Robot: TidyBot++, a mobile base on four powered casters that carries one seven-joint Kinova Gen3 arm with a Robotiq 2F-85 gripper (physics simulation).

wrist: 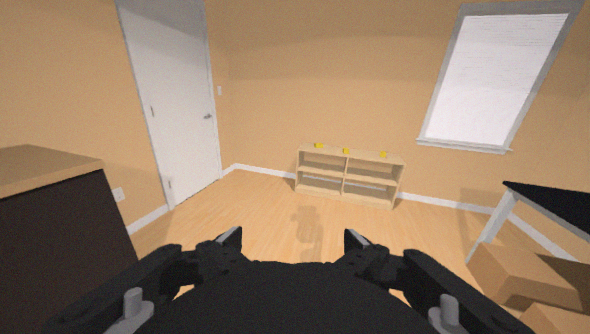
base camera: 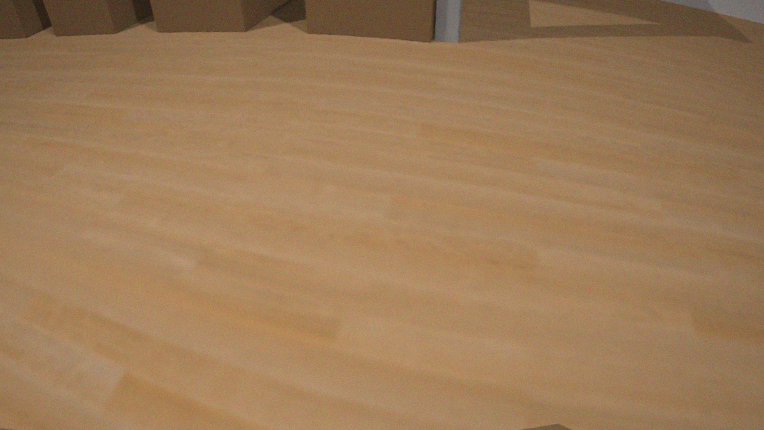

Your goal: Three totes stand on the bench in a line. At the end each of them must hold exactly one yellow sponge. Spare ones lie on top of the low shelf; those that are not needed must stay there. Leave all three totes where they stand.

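Frame: origin at the arm's base, x right, y ahead, z up, level; centimetres.
Seen in the pictures: gripper, fingertip midpoint: (wrist: 292, 239).
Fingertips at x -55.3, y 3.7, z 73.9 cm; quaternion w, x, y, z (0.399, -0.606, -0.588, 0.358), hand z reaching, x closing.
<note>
A point is followed by its place in that frame.
In the wrist view a low wooden shelf (wrist: 345, 175) {y 77.5, x -234.6, z -3.1 cm} stands against the far wall. Three small yellow sponges lie apart on its top: a left one (wrist: 319, 145) {y 47.9, x -264.1, z 24.6 cm}, a middle one (wrist: 346, 150) {y 76.9, x -244.3, z 25.3 cm} and a right one (wrist: 383, 154) {y 118.8, x -236.5, z 24.7 cm}. My gripper (wrist: 292, 239) {y 3.7, x -55.3, z 73.9 cm} is open and empty, far from the shelf and the sponges. Part of the black-topped bench (wrist: 555, 200) {y 161.5, x -123.6, z 36.6 cm} shows at the right edge of the wrist view, and one of its legs (base camera: 448, 21) {y 104.1, x 20.1, z -34.9 cm} shows at the top of the base camera view. The three totes do not show in either view.
Cardboard boxes (base camera: 368, 18) (wrist: 520, 275) stand on the floor under and beside the bench. A dark cabinet with a wooden top (wrist: 55, 170) {y -88.7, x -112.8, z 51.4 cm} is at the left of the wrist view. A white door (wrist: 170, 100) {y -109.8, x -234.2, z 71.7 cm} is at the back left and a window (wrist: 495, 80) {y 210.9, x -230.4, z 108.7 cm} at the back right.
</note>
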